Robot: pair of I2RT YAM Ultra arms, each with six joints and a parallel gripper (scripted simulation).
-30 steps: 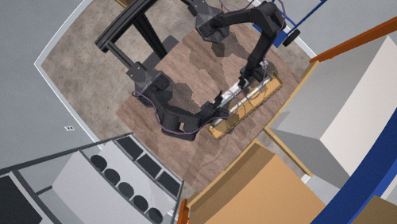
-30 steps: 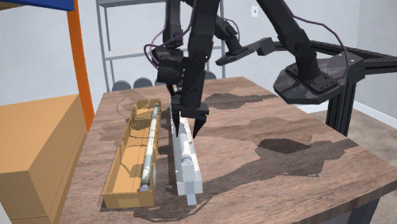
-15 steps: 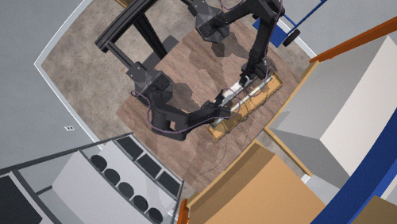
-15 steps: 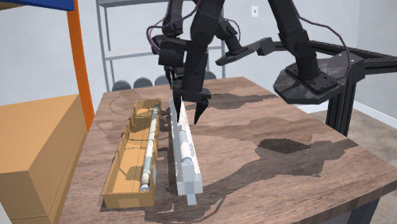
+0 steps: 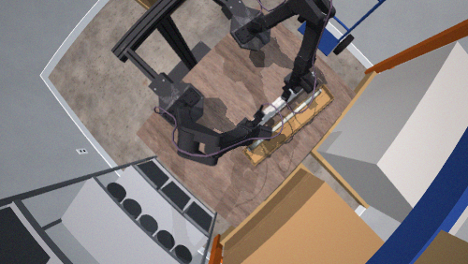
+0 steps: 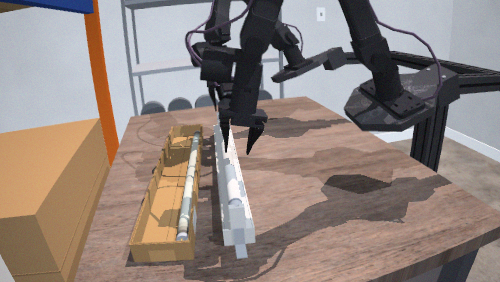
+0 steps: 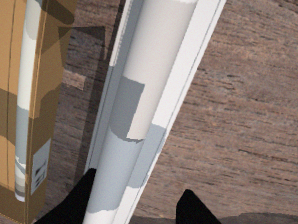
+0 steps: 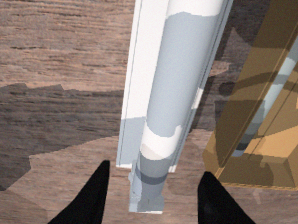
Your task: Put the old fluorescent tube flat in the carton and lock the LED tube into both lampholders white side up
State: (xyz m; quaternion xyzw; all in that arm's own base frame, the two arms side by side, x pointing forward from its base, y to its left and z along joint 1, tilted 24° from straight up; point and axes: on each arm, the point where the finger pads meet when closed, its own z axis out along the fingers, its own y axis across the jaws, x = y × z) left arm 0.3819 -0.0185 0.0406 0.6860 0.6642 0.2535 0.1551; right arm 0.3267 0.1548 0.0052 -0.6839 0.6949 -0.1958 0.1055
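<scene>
My left gripper is now 120 mm to the left of the LED tube and 50 mm above it. Also, from my left hand: old fluorescent tube (130 mm to the right, 100 mm below, 100 mm ahead); carton (140 mm ahead, 130 mm to the right, 90 mm below); grey light fixture (120 mm to the right, 60 mm below).
</scene>
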